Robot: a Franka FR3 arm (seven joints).
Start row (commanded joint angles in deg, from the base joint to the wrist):
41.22, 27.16, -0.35, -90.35, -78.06, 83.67, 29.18
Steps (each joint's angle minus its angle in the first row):
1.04, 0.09, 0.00, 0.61, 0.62, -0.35, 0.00
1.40, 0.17, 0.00, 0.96, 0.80, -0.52, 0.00
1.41, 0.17, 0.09, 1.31, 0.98, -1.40, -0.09
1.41, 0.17, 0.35, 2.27, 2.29, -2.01, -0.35
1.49, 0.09, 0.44, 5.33, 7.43, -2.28, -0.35
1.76, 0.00, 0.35, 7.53, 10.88, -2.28, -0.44
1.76, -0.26, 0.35, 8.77, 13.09, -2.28, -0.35
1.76, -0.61, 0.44, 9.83, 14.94, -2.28, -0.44
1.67, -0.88, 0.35, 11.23, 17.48, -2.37, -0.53
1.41, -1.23, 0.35, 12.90, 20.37, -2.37, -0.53
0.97, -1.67, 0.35, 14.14, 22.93, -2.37, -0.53
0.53, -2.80, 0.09, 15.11, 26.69, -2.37, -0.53
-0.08, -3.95, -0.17, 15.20, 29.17, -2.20, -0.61
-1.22, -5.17, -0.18, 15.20, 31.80, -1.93, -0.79
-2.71, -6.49, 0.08, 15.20, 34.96, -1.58, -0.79
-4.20, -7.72, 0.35, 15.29, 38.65, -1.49, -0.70
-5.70, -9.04, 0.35, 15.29, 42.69, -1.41, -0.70
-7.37, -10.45, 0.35, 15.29, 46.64, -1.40, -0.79
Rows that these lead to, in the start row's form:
42.26, 27.25, -0.35, -89.74, -77.44, 83.32, 29.18
42.62, 27.33, -0.35, -89.39, -77.26, 83.15, 29.18
42.63, 27.33, -0.26, -89.04, -77.08, 82.27, 29.09
42.63, 27.33, 0.00, -88.08, -75.77, 81.66, 28.83
42.71, 27.25, 0.09, -85.02, -70.63, 81.39, 28.83
42.98, 27.16, 0.00, -82.82, -67.18, 81.39, 28.74
42.98, 26.90, 0.00, -81.58, -64.97, 81.39, 28.83
42.98, 26.55, 0.09, -80.52, -63.12, 81.39, 28.74
42.89, 26.28, 0.00, -79.12, -60.58, 81.30, 28.65
42.63, 25.93, 0.00, -77.45, -57.69, 81.30, 28.65
42.19, 25.49, 0.00, -76.21, -55.13, 81.30, 28.65
41.75, 24.36, -0.26, -75.24, -51.37, 81.30, 28.65
41.14, 23.21, -0.52, -75.15, -48.89, 81.47, 28.57
40.00, 21.99, -0.53, -75.15, -46.26, 81.74, 28.39
38.51, 20.67, -0.27, -75.15, -43.10, 82.09, 28.39
37.02, 19.44, 0.00, -75.06, -39.41, 82.18, 28.48
35.52, 18.12, 0.00, -75.06, -35.37, 82.26, 28.48
33.85, 16.71, 0.00, -75.06, -31.42, 82.27, 28.39

